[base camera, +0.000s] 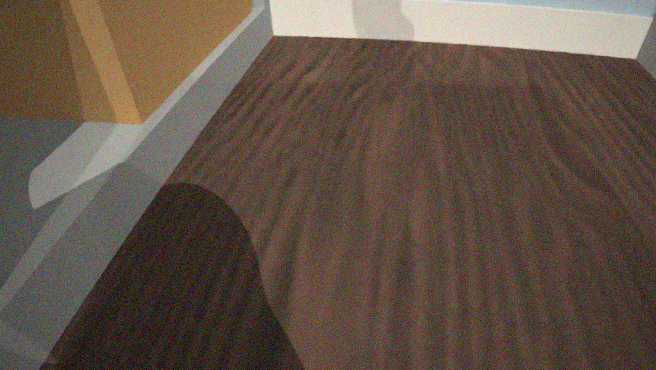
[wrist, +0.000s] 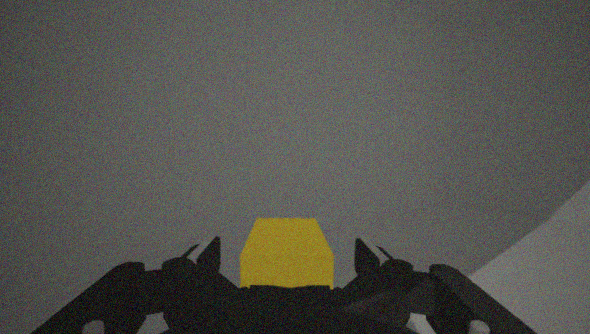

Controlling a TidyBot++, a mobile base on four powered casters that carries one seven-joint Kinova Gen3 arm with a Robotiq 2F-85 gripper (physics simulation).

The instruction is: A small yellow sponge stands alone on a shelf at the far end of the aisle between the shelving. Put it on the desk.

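Places are measured from the arm's base along level axes (x ahead, y left, z up), in metres.
Pixels of known places: gripper, fingertip midpoint: (wrist: pixel 288 252).
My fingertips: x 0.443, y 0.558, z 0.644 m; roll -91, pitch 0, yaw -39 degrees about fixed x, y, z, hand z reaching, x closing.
Behind a point stands the place of what it marks.
The yellow sponge (wrist: pixel 287 254) {x 0.449, y 0.566, z 0.639 m} is at the lower middle of the wrist view, on a grey shelf surface (wrist: pixel 280 110) {x 0.542, y 0.700, z 0.764 m}. My gripper (wrist: pixel 288 252) {x 0.443, y 0.558, z 0.644 m} is open. In that view the sponge shows between its two fingertips, with a gap on either side, and the gripper's body hides the sponge's near end. The fingers do not grip it. How far the fingertips stand above the shelf is hard to tell. The sponge, the gripper and the desk do not show in the base camera view.
In the base camera view a grey shelving edge (base camera: pixel 200 92) {x 0.635, y 0.231, z -0.342 m} runs along the left, with an orange-brown box or panel (base camera: pixel 165 45) {x 0.611, y 0.254, z -0.255 m} behind it. Dark wooden floor (base camera: pixel 400 200) {x 0.461, y -0.064, z -0.397 m} leads to a white skirting board (base camera: pixel 500 27) {x 0.954, y -0.315, z -0.354 m}. A dark shadow lies at the lower left.
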